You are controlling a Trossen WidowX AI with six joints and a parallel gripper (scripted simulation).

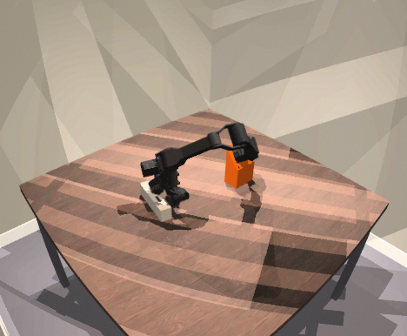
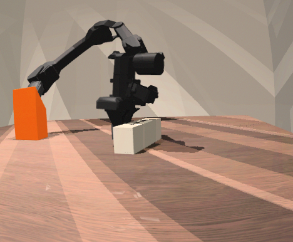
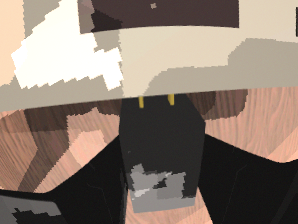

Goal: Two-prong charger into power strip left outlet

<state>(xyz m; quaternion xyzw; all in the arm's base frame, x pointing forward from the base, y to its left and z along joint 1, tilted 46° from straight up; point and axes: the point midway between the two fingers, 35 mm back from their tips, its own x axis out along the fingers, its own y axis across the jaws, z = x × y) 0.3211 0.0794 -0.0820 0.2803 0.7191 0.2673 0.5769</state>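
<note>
My gripper tip is now 20 mm short of the charger and 10 mm below it.
</note>
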